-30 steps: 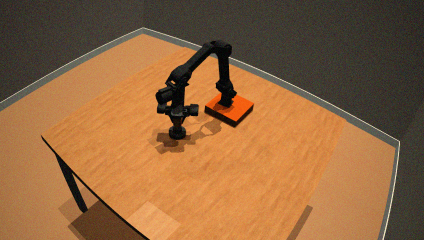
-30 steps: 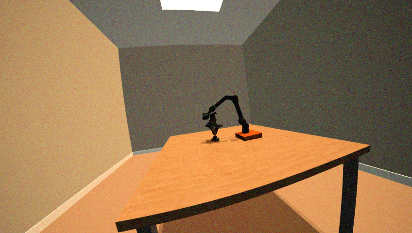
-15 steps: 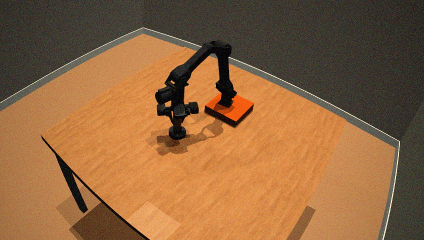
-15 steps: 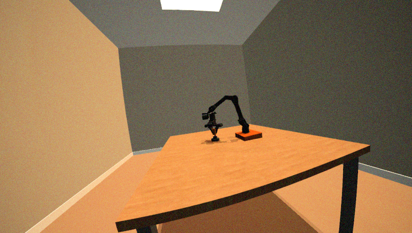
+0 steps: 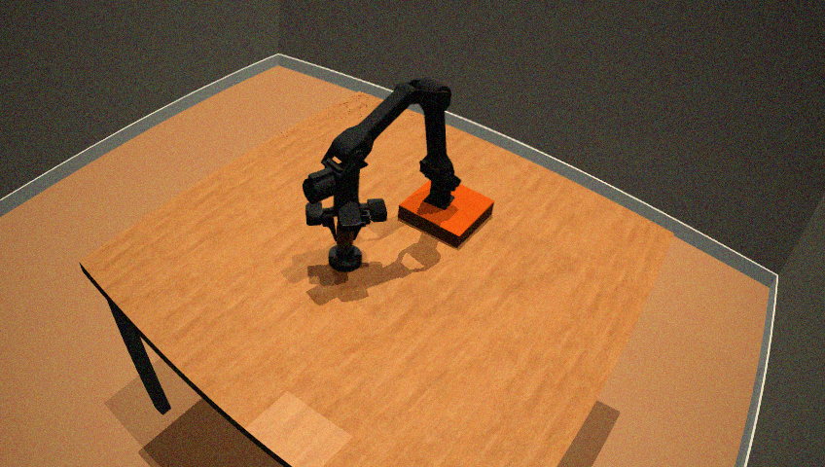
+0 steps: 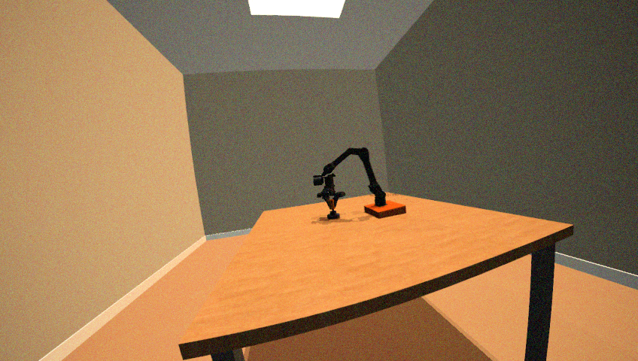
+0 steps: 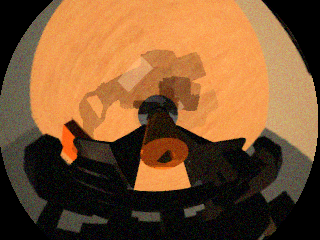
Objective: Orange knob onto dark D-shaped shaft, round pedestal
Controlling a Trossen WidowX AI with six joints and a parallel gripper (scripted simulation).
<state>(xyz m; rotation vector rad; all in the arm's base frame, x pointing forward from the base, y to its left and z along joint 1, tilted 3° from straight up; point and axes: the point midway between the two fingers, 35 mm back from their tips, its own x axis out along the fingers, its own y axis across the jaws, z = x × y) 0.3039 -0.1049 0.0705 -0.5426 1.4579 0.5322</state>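
The orange knob lies 2 cm above my gripper tip. Round my gripper tip: round pedestal (4 cm below).
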